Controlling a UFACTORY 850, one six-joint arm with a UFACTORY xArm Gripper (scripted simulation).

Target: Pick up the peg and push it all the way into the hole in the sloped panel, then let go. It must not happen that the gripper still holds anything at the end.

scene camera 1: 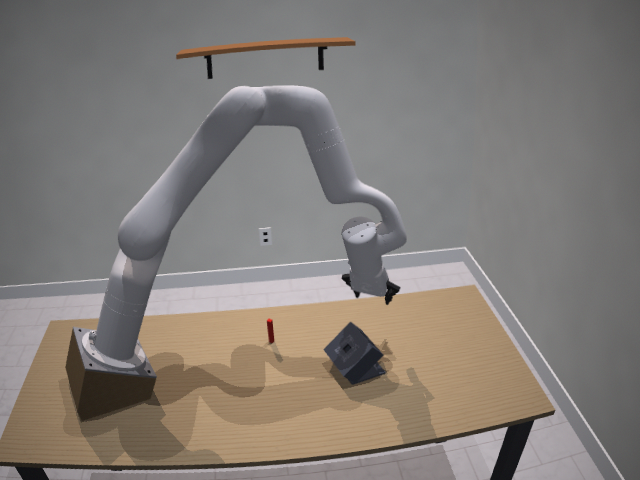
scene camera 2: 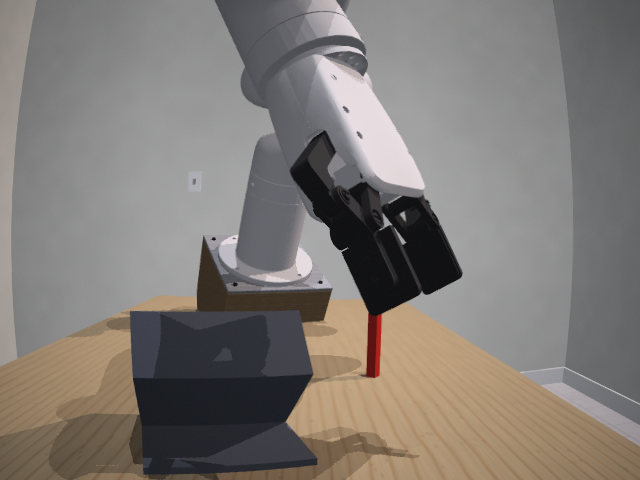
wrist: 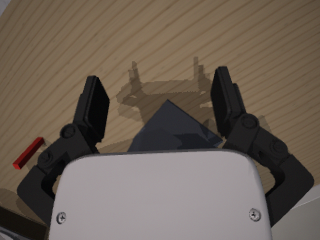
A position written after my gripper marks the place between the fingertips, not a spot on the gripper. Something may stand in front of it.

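There's a flat base plate (wrist: 169,116) here, and a red peg (scene camera 2: 374,322) too. As for my gripper (scene camera 2: 424,295), you'd also find it in scene camera 1 (scene camera 1: 373,297), and the wrist view has it as well (wrist: 157,83).
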